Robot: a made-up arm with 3 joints. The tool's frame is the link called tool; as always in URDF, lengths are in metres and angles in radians. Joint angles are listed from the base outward. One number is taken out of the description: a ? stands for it. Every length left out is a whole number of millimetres.
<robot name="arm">
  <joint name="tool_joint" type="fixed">
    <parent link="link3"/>
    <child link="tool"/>
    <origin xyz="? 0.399 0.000" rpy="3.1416 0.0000 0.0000"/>
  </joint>
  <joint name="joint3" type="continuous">
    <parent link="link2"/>
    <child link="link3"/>
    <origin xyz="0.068 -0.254 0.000" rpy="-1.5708 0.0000 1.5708"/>
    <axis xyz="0 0 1"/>
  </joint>
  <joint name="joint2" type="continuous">
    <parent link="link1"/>
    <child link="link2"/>
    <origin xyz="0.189 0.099 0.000" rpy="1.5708 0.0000 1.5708"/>
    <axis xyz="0 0 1"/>
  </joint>
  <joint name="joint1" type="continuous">
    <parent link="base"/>
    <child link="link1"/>
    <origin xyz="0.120 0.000 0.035" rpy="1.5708 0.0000 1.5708"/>
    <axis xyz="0 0 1"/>
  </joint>
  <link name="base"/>
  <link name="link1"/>
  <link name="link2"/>
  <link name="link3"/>
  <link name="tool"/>
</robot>
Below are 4 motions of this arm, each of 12 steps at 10 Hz.
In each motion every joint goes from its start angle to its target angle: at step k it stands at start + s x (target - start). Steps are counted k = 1, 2, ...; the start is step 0. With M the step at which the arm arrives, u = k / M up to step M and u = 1 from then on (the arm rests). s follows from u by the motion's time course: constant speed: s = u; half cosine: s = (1 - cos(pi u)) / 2; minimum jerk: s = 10 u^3 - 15 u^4 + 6 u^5.
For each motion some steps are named. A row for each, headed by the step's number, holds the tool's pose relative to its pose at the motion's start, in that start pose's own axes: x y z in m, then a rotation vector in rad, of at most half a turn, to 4 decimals.
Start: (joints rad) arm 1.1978 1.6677 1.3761
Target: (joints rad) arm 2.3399 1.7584 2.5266
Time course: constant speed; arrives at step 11
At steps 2, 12:
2: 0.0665 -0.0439 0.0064 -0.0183 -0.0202 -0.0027
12: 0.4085 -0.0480 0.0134 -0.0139 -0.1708 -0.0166

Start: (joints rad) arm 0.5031 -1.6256 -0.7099
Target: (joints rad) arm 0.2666 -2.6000 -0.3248
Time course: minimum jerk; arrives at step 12
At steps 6, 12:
6: -0.0709 0.0160 -0.0757 -0.2514 -0.4179 -0.0746
12: -0.0788 -0.0032 -0.2144 -0.3689 -0.9046 -0.1432

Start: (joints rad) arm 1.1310 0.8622 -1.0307
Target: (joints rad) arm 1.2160 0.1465 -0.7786
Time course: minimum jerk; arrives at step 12
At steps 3, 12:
3: -0.0136 0.0059 0.0014 -0.0599 -0.0440 -0.0196
12: -0.1203 0.0495 -0.0547 -0.5162 -0.5026 -0.1992

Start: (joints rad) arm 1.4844 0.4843 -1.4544
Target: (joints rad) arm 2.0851 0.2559 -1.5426
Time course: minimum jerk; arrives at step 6
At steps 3, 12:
3: -0.0200 0.0067 0.0270 -0.0871 -0.2831 0.1683
12: -0.0541 0.0122 0.0504 -0.1807 -0.5769 0.3032

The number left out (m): -0.098
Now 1 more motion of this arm.
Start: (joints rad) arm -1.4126 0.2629 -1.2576
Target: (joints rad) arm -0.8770 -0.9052 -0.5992
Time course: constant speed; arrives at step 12
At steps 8, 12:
8: -0.2057 0.0887 -0.1015 -0.4836 -0.7107 -0.4580
12: -0.2141 0.1126 -0.2463 -0.6053 -1.1423 -0.7455

